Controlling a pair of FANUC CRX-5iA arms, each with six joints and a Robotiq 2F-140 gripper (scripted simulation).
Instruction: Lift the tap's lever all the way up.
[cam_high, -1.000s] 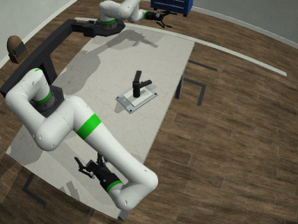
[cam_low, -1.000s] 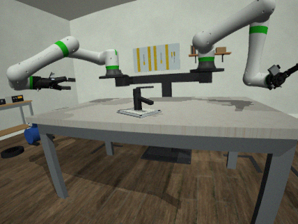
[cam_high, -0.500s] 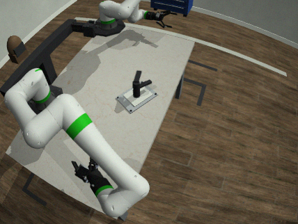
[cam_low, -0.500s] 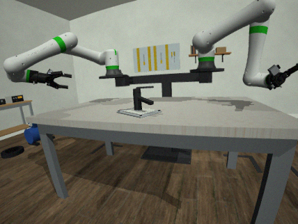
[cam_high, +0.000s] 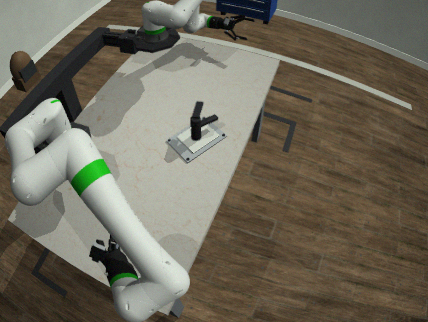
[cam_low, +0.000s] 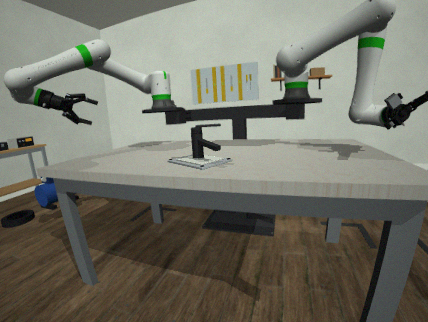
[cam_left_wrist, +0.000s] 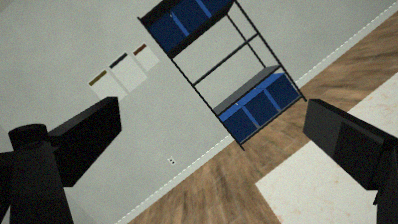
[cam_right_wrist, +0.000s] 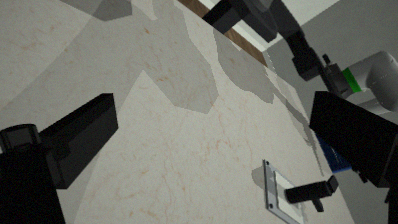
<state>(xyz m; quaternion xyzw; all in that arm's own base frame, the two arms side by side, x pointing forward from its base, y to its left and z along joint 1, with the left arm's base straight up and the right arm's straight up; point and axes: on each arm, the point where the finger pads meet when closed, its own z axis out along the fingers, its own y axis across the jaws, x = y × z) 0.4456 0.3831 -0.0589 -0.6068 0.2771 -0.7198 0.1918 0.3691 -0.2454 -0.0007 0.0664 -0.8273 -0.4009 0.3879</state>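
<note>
The flat lever is 760 mm to the right of my left hand, 50 mm below it and 20 mm behind it. Also, from my left hand: black tap: 780 mm to the right, 90 mm below, 10 mm behind; then grey base plate: 810 mm to the right, 190 mm below, 10 mm behind.
</note>
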